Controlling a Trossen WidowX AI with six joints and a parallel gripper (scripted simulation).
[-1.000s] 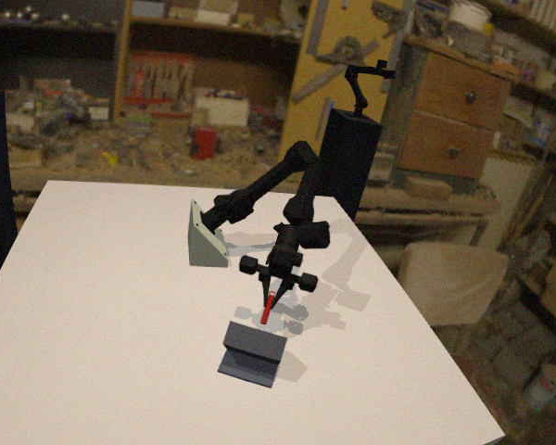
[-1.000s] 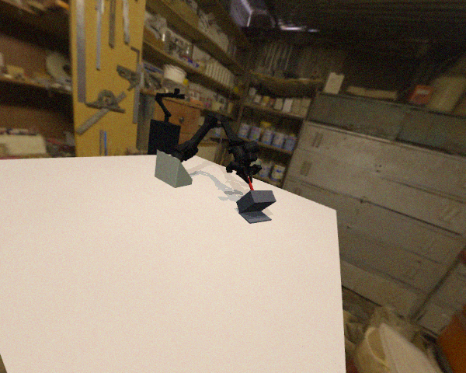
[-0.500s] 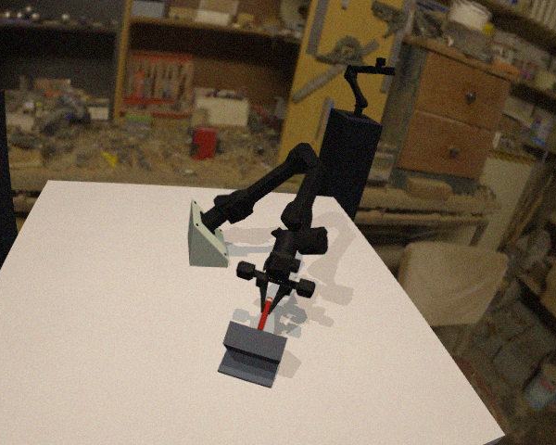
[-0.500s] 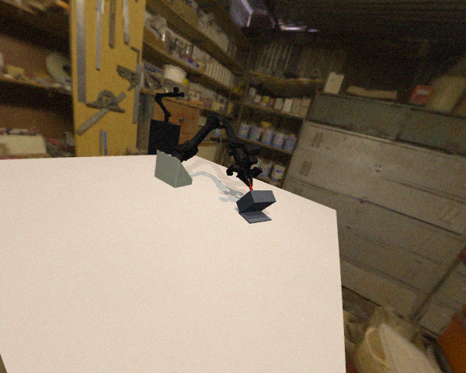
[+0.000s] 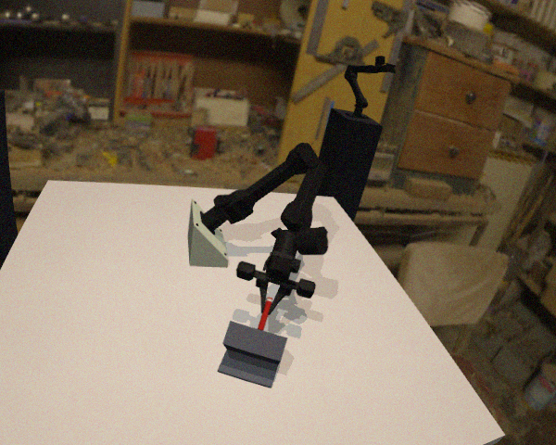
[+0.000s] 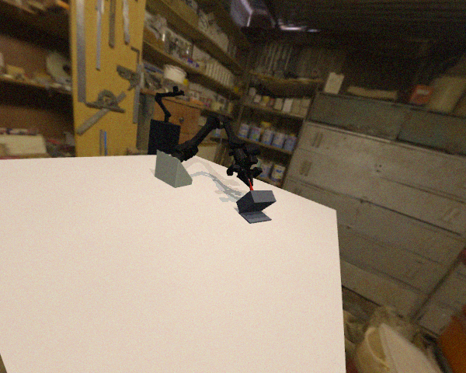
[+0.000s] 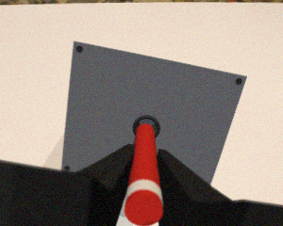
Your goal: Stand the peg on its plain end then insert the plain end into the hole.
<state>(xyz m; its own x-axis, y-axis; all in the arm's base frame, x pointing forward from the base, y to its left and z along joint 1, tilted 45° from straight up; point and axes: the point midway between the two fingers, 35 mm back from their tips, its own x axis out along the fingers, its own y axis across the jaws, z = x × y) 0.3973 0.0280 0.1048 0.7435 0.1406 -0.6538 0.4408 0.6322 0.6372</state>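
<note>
Now: gripper tip 5 cm short of the sloped panel, 3 cm to the left of it and 5 cm above it. Round my gripper tip: red peg (1 cm behind, 1 cm to the left, 1 cm above).
</note>
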